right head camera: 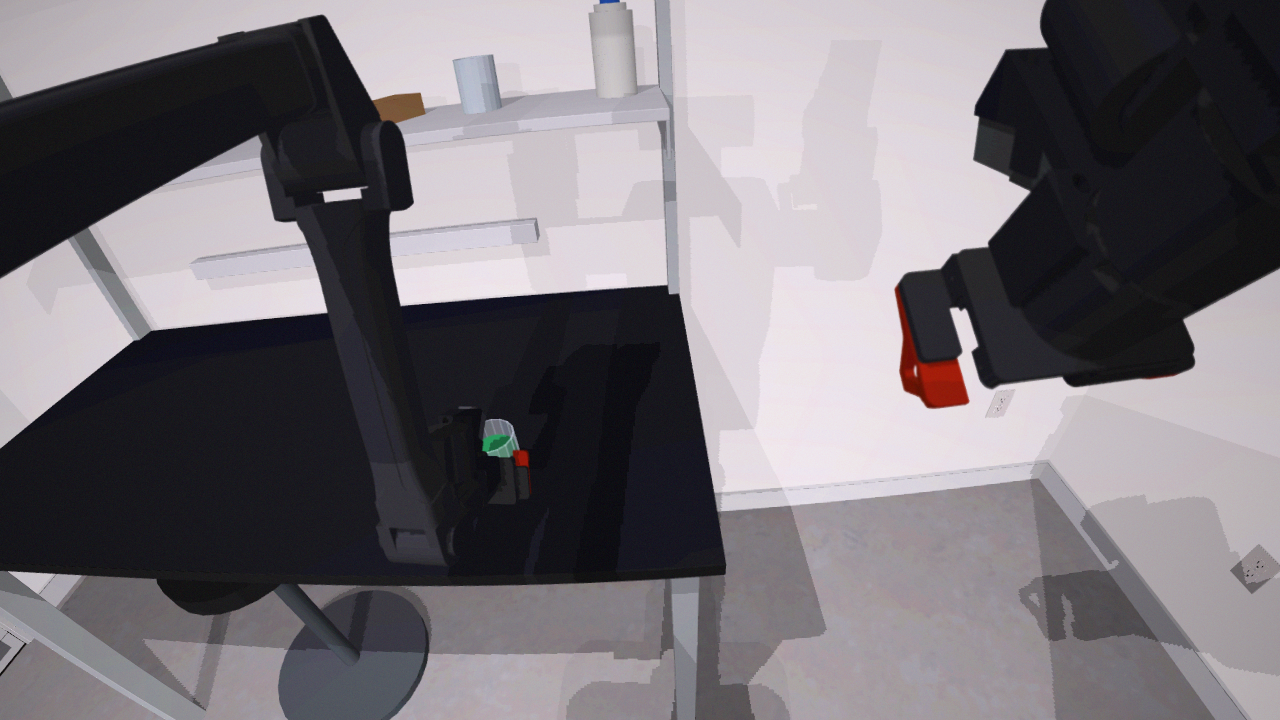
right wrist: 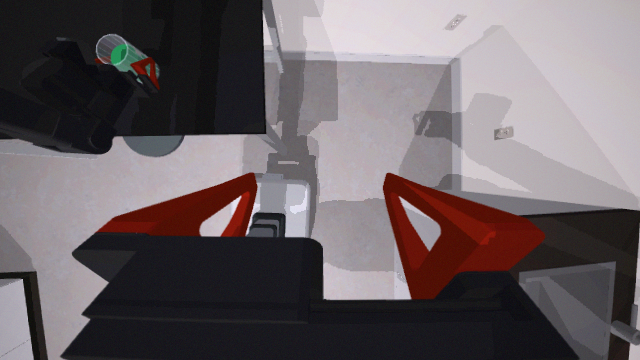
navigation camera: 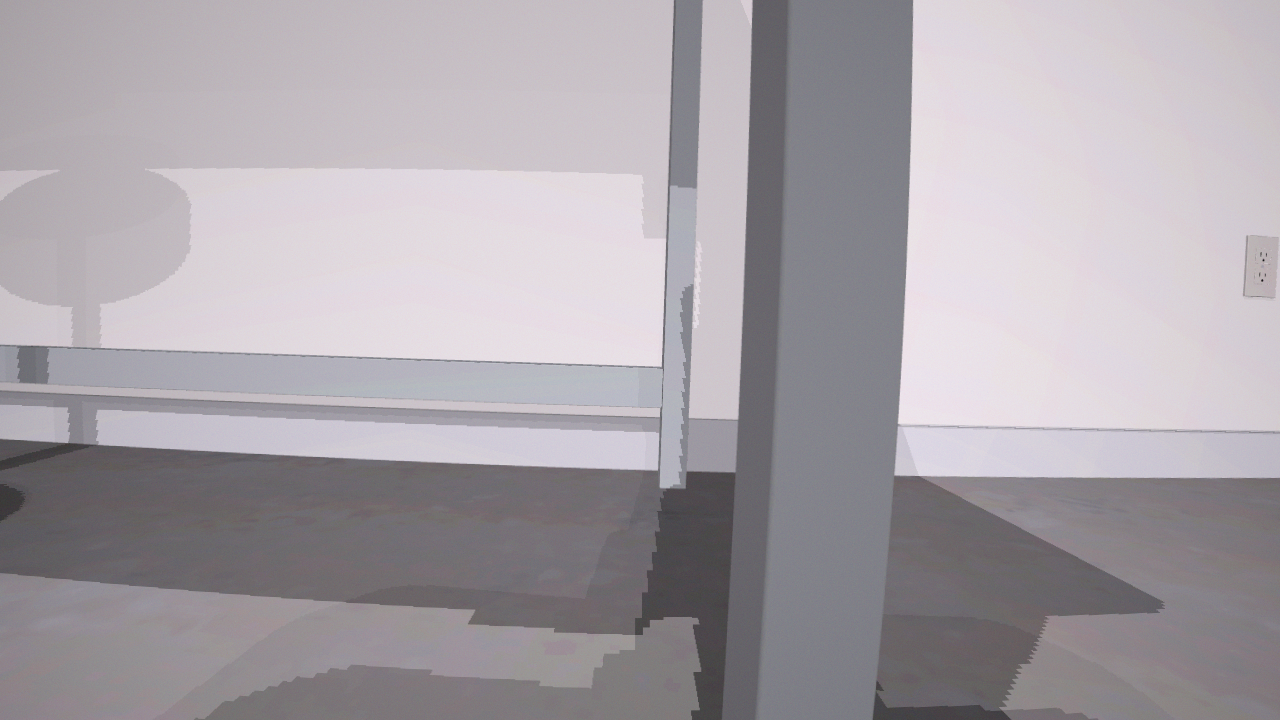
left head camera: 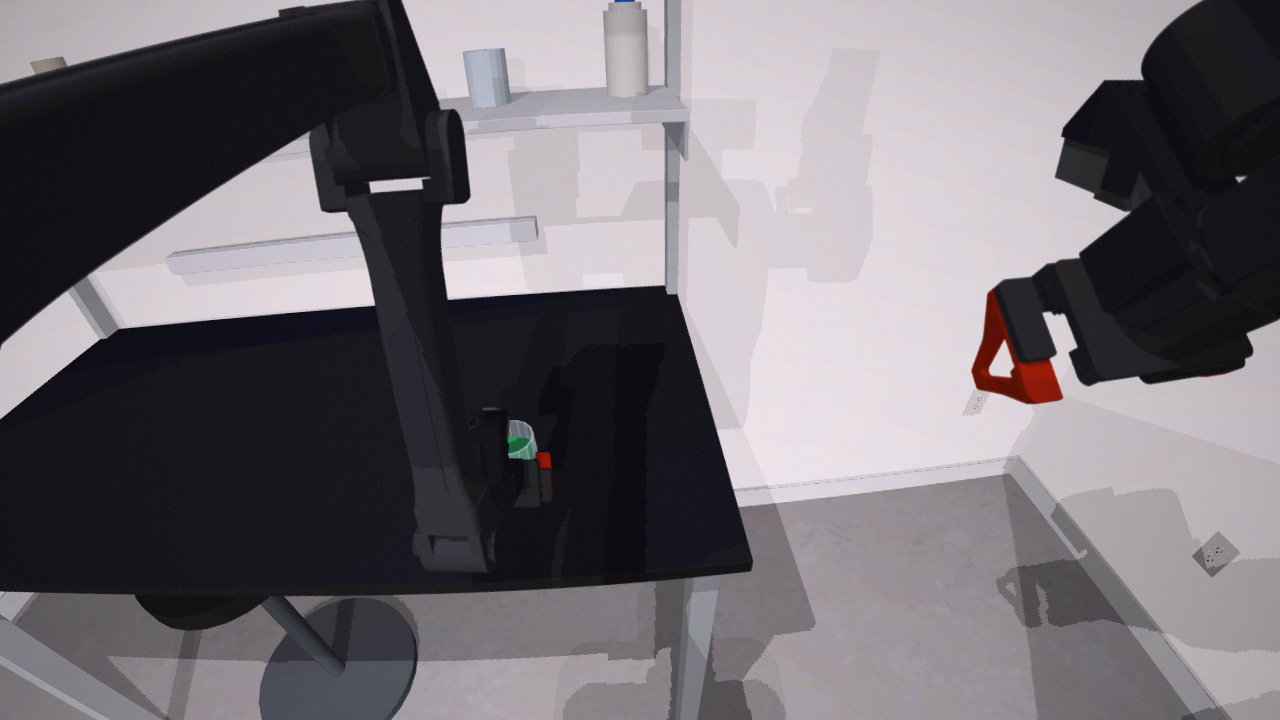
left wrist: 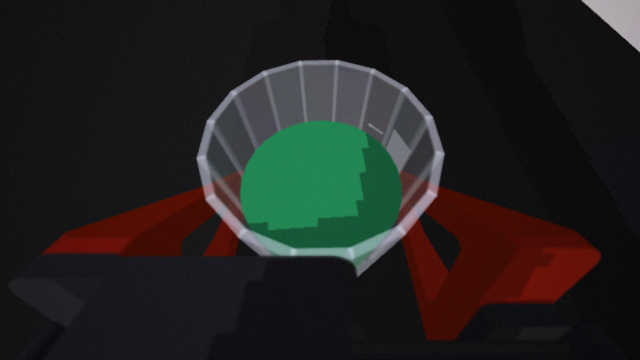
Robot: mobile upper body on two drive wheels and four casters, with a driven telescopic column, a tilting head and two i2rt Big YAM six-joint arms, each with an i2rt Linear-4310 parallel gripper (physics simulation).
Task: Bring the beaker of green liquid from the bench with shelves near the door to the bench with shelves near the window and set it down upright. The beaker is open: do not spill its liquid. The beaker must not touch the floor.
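Observation:
The clear open beaker (left head camera: 520, 440) (right head camera: 499, 438) (left wrist: 320, 180) (right wrist: 120, 54) holds green liquid and stands upright on the black top of the bench with shelves (left head camera: 268, 411) (right head camera: 259, 402) (right wrist: 230, 95). My left gripper (left wrist: 320, 180) is low over the bench, its red fingers on either side of the beaker. It is open, with the beaker between the fingers but not gripped. Its black body hides part of the beaker's near side. My right gripper (right wrist: 320, 180) is open and empty, high to the right of the bench. I cannot tell which of the two benches this is.
A shelf (left head camera: 572, 109) (right head camera: 554, 116) above the bench holds a pale blue cylinder (left head camera: 487, 77) (right head camera: 477, 83) and a bottle (left head camera: 625, 51) (right head camera: 613, 51). A stool base (left head camera: 358, 667) (right head camera: 375, 653) is under the bench. A grey bench leg (navigation camera: 832, 358) stands close in the navigation view. A dark cabinet (right wrist: 565, 240) is at lower right in the right wrist view.

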